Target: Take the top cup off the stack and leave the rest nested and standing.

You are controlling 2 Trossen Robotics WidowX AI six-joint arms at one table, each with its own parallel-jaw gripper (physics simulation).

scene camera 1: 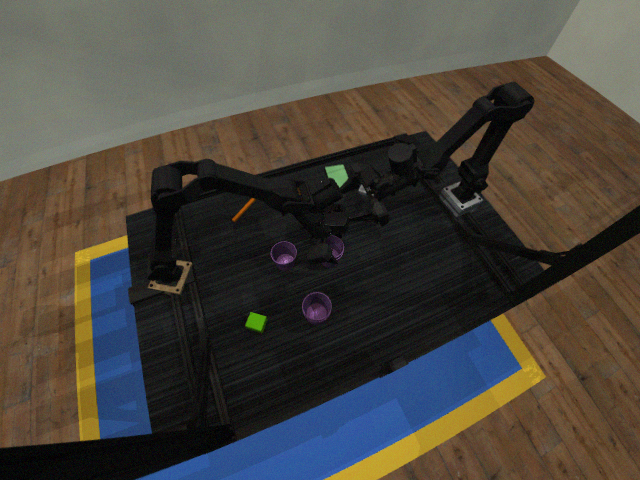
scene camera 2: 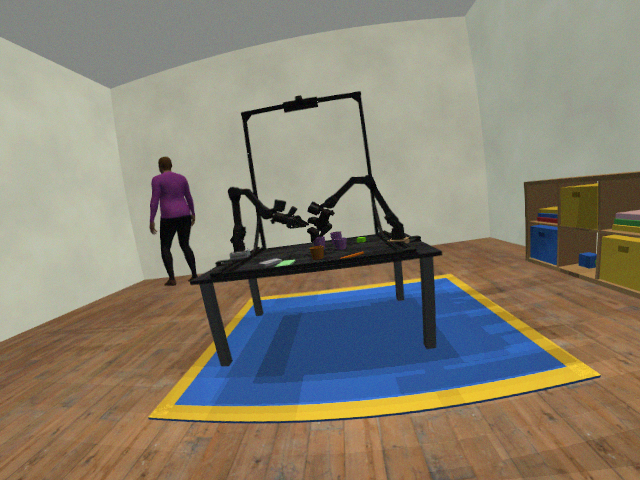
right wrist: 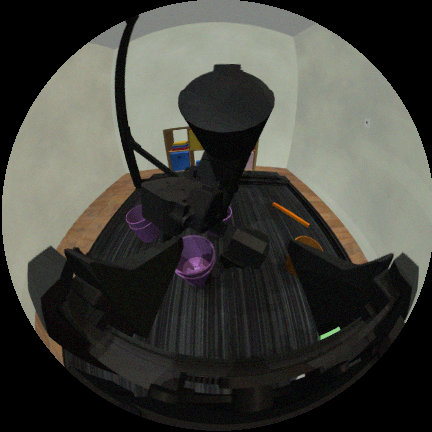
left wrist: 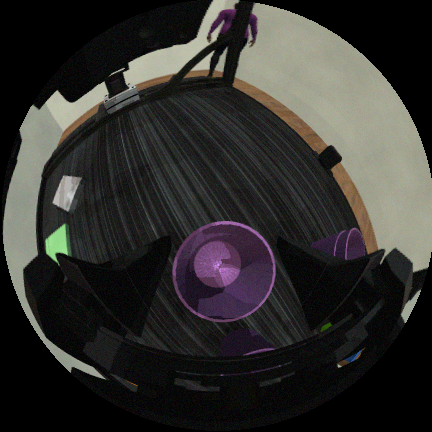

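Seen in the pictures: left gripper, fingertip midpoint: (scene camera 1: 338, 250) (scene camera 2: 316, 239) (right wrist: 182, 266) (left wrist: 224, 241); right gripper, fingertip midpoint: (scene camera 1: 341, 207) (scene camera 2: 307, 225) (right wrist: 237, 244); left arm's base, origin of the base link: (scene camera 1: 169, 274) (scene camera 2: 398, 238); right arm's base, origin of the base link: (scene camera 1: 463, 194) (scene camera 2: 239, 250) (left wrist: 117, 91).
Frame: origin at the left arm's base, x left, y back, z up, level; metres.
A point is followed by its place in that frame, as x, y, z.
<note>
Three purple cups or cup stacks stand on the dark table (scene camera 1: 413, 289) @(0.083, -0.707, -0.029). The middle one (scene camera 1: 336, 249) @(0.165, -0.465, -0.003) (scene camera 2: 319, 241) (left wrist: 220, 300) @(0.145, -0.417, 0.022) (right wrist: 197, 265) @(0.143, -0.441, -0.008) is upright and shows two close rim lines in the right wrist view. My left gripper (scene camera 1: 333, 240) @(0.142, -0.471, 0.037) (left wrist: 224, 241) @(0.142, -0.471, 0.037) is open, its fingers on either side of this cup's rim in the left wrist view; their exact height is unclear. The front stack (scene camera 1: 316, 308) @(-0.024, -0.433, -0.009) (left wrist: 350, 245) @(-0.065, -0.446, 0.026) (right wrist: 143, 223) @(-0.001, -0.447, 0.040) also shows two rims. The third cup (scene camera 1: 283, 254) @(0.134, -0.307, -0.026) (left wrist: 242, 341) @(0.119, -0.351, 0.008) stands left of the middle one in scene camera 1. My right gripper (scene camera 2: 306, 224) @(0.218, -0.460, 0.138) is open and empty, close beside the left gripper.
A green block (scene camera 1: 255, 321) @(-0.088, -0.280, -0.001) lies at the front left in scene camera 1. An orange cup (scene camera 2: 316, 252) @(0.363, -0.313, 0.010), an orange stick (scene camera 1: 244, 209) @(0.277, -0.143, -0.021) (right wrist: 291, 214) @(0.300, -0.153, -0.021), a pale green piece (scene camera 1: 337, 174) @(0.486, -0.432, -0.019) (left wrist: 59, 243) @(0.444, -0.450, -0.019) and a white piece (left wrist: 67, 192) @(0.441, -0.552, -0.014) are towards the back. Both arms crowd the space above the middle.
</note>
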